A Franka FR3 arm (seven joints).
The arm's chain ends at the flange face. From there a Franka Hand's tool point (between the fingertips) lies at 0.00 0.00 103.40 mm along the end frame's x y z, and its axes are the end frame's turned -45 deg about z.
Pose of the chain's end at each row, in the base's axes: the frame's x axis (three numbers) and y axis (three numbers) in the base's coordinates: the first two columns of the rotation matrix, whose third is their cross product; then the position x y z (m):
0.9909, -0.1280, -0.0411, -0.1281, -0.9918, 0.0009, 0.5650, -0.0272, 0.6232
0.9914, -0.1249, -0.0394, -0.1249, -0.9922, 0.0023, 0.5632, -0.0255, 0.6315
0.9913, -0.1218, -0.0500, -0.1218, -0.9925, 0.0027, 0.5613, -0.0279, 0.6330
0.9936, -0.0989, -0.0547, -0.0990, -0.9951, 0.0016, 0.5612, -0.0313, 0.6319
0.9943, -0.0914, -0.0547, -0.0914, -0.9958, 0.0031, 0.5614, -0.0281, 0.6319
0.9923, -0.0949, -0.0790, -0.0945, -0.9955, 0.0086, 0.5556, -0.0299, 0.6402
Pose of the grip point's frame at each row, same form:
0.7913, 0.6108, -0.0297, 0.6101, -0.7918, -0.0284, 0.5608, -0.0267, 0.5199
0.7893, 0.6133, -0.0295, 0.6127, -0.7899, -0.0262, 0.5591, -0.0252, 0.5282
0.7871, 0.6157, -0.0373, 0.6148, -0.7879, -0.0334, 0.5561, -0.0275, 0.5297
0.7726, 0.6337, -0.0398, 0.6326, -0.7736, -0.0375, 0.5556, -0.0309, 0.5287
0.7677, 0.6395, -0.0409, 0.6384, -0.7688, -0.0365, 0.5557, -0.0279, 0.5287
0.7685, 0.6368, -0.0619, 0.6348, -0.7710, -0.0498, 0.5474, -0.0300, 0.5371

